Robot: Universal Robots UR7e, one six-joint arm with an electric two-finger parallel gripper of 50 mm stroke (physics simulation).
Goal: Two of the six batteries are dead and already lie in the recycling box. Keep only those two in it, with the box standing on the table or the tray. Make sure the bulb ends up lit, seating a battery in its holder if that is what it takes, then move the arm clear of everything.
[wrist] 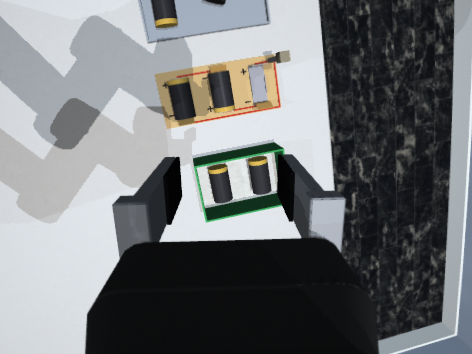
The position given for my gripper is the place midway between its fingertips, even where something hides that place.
Observation:
In view: my gripper (229, 176) and a tan holder board (254, 81).

